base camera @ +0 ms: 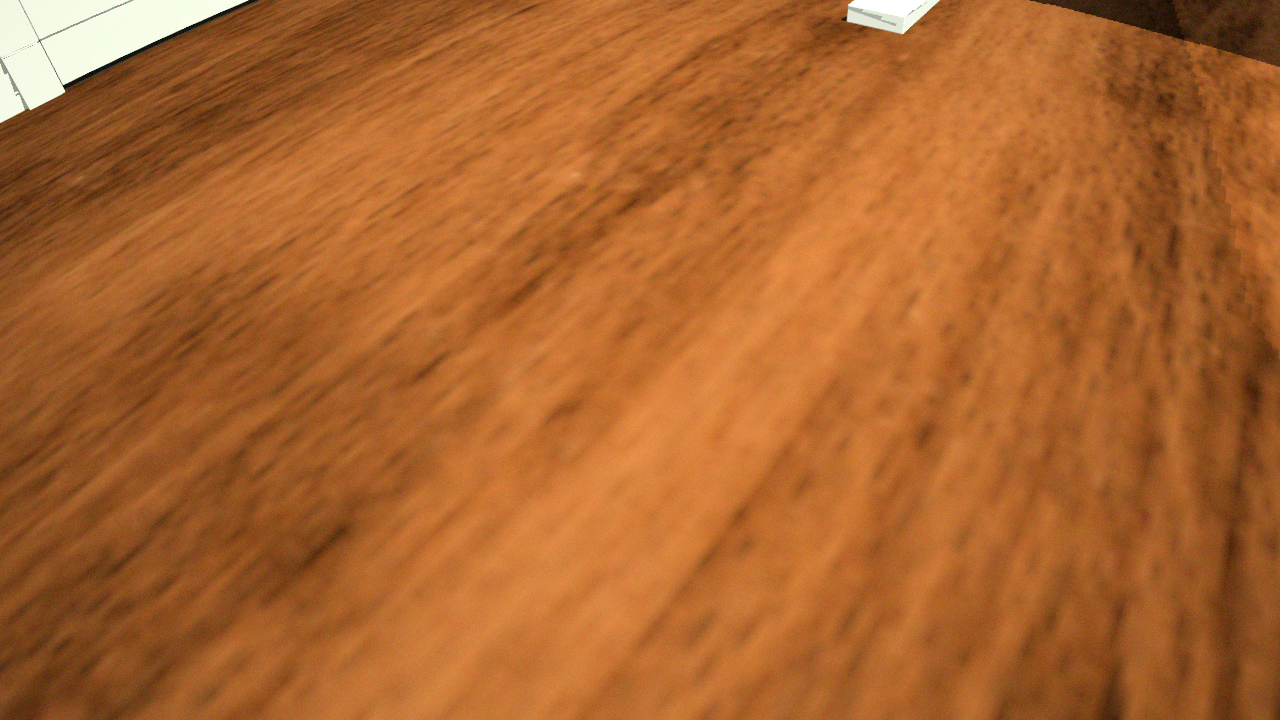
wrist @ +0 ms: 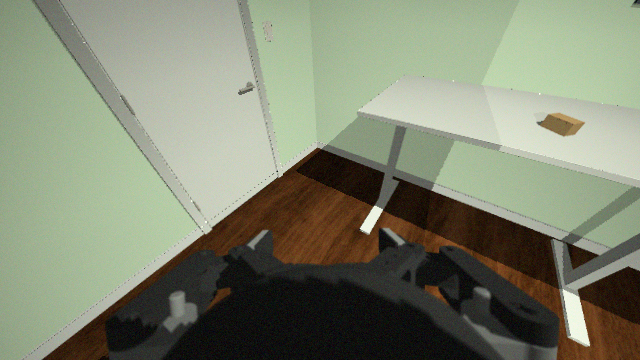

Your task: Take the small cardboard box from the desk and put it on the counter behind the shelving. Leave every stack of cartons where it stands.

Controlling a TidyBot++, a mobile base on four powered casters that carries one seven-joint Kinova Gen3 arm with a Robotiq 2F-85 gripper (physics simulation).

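Frame: origin at the arm's base, x right, y ahead, z up, level; millimetres.
Seen in the pictures: gripper, fingertip midpoint: (wrist: 325, 241).
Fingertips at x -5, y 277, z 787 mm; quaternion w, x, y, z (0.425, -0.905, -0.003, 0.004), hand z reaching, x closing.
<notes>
Offsets run from my fingertips to a thing's middle. "spot": to the spot under its first point. Level surfaces: height alone.
The small cardboard box {dx +921, dy +602, dz -209 mm} (wrist: 563, 124) lies on the white top of the desk {dz -234 mm} (wrist: 430, 100), toward the right side of the wrist view. My gripper (wrist: 325, 241) is open, with nothing between its fingers. It is well apart from the desk and the box, which show beyond it and to its right. The counter, the shelving and the stacks of cartons cannot be made out in these views.
The desk's legs end in white feet (wrist: 371, 220) on the wooden floor {dz -1184 mm} (base camera: 626, 358). A closed door (wrist: 175, 90) is in the green wall at the left of the wrist view. In the base camera view, a white foot-like piece {spot: dx +302, dy +758, dz -1163 mm} (base camera: 886, 15) shows at the top edge.
</notes>
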